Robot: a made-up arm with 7 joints. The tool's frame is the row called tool. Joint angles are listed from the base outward. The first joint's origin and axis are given. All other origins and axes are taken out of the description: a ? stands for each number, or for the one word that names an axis. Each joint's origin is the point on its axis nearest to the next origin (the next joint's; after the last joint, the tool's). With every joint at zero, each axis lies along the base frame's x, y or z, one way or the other. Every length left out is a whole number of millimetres.
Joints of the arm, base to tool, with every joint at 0 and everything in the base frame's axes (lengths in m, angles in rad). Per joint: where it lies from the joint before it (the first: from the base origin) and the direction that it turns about. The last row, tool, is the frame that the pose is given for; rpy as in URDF.
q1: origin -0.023 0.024 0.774 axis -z
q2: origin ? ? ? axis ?
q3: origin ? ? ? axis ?
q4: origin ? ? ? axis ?
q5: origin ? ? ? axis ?
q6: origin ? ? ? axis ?
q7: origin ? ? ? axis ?
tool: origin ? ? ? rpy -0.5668 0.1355 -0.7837
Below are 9 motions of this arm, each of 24 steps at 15 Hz.
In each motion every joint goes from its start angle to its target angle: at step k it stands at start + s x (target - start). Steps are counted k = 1, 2, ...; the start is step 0. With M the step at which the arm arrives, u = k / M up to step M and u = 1 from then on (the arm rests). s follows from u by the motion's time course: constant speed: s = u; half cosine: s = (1 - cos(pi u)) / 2; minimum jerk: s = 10 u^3 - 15 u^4 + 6 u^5.
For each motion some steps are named. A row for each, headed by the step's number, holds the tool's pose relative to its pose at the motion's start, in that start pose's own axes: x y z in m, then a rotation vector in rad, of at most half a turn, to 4 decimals.
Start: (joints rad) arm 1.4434 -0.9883 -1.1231 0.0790 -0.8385 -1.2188 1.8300
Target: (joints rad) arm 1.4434 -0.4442 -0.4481 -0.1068 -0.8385 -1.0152 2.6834
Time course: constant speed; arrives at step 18
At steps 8, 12, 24:
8: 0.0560 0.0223 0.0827 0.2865 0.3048 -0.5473
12: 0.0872 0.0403 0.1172 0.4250 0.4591 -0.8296
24: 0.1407 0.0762 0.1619 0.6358 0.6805 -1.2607

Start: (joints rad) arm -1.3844 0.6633 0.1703 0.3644 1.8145 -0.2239 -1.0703
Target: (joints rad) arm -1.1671 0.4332 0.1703 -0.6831 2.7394 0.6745 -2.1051
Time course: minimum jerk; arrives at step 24
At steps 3, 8, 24:
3: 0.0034 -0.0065 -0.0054 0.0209 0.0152 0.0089
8: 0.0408 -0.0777 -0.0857 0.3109 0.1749 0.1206
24: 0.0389 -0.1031 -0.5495 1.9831 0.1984 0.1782

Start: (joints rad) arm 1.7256 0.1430 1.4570 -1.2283 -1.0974 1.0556 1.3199
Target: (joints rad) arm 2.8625 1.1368 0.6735 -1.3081 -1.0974 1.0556 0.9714
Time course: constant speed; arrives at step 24
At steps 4, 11, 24:
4: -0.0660 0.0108 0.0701 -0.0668 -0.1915 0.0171
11: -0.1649 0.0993 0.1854 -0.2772 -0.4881 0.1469
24: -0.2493 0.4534 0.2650 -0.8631 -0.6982 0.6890

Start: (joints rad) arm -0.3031 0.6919 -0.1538 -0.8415 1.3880 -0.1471 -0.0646
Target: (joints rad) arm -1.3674 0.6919 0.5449 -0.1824 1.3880 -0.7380 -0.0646
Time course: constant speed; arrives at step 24
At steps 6, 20, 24:
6: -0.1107 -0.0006 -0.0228 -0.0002 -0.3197 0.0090
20: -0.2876 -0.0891 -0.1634 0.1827 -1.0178 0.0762
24: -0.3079 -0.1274 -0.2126 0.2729 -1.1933 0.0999

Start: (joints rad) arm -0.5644 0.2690 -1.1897 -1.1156 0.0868 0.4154 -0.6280
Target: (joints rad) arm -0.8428 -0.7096 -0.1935 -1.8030 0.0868 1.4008 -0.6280
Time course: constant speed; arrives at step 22
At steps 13, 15, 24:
13: -0.2811 0.3142 -0.0676 -0.4966 -0.2140 -0.2516
15: -0.3132 0.3504 -0.1095 -0.5415 -0.2621 -0.3116
24: -0.3726 0.4422 -0.2842 -0.6149 -0.4484 -0.5504

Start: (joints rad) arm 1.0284 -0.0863 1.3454 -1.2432 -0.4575 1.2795 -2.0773
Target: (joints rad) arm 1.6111 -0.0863 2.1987 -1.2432 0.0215 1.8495 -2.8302
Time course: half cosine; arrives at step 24
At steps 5, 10, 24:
5: 0.0338 -0.0145 0.0144 0.1325 0.0036 -0.0632
10: 0.1116 -0.0654 0.0324 0.4285 -0.0546 -0.2784
24: 0.2153 -0.2131 -0.0112 0.6460 -0.3958 -1.0229

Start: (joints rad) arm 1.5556 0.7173 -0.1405 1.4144 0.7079 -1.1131 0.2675
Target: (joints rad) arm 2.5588 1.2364 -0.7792 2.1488 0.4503 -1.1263 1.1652
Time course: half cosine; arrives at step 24
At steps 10, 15, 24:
10: 0.1026 0.1595 -0.0442 -0.2066 0.2959 0.2059
15: 0.1354 0.2651 -0.1129 -0.3526 0.4803 0.3974
24: 0.1297 0.3234 -0.1802 -0.4348 0.5847 0.5730

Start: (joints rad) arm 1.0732 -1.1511 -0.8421 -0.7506 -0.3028 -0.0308 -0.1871
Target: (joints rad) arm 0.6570 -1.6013 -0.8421 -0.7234 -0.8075 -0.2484 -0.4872
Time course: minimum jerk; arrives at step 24
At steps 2, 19, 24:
2: -0.0016 -0.0008 -0.0001 0.0011 -0.0057 0.0025
19: -0.3037 -0.1024 -0.0870 0.0073 -1.0587 0.3594
24: -0.3240 -0.1056 -0.0977 -0.0085 -1.1289 0.3771

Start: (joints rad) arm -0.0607 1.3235 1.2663 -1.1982 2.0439 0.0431 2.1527
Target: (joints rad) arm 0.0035 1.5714 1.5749 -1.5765 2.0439 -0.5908 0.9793
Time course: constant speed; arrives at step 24
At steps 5, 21, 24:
5: 0.0596 0.0284 0.0066 -0.0567 0.0267 0.3230
21: 0.2143 0.1671 -0.0110 0.0527 0.1431 1.3272
24: 0.2338 0.1982 -0.0197 0.1237 0.1691 1.4969

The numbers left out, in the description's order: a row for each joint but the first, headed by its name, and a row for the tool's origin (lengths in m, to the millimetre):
q2: xyz -0.019 0.015 0, axis +y
q3: xyz 0.011 0 0.343, axis -z
q4: xyz 0.014 -0.018 0, axis +y
q5: xyz -0.027 0 0.288, axis -z
q6: xyz -0.004 0.006 0, axis +y
q7: xyz -0.027 0 0.099, axis -z
tool: xyz -0.022 -0.019 0

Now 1 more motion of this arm.
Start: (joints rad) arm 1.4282 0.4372 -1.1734 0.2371 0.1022 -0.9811 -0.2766
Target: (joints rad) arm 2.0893 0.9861 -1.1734 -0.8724 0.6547 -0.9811 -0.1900
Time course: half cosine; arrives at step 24
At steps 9, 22, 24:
9: -0.0770 -0.1338 -0.0484 0.1126 -0.0608 -0.5456
22: -0.3554 -0.2070 -0.1935 0.3420 -0.1294 -1.8412
24: -0.3620 -0.2046 -0.1973 0.3486 -0.1305 -1.8750

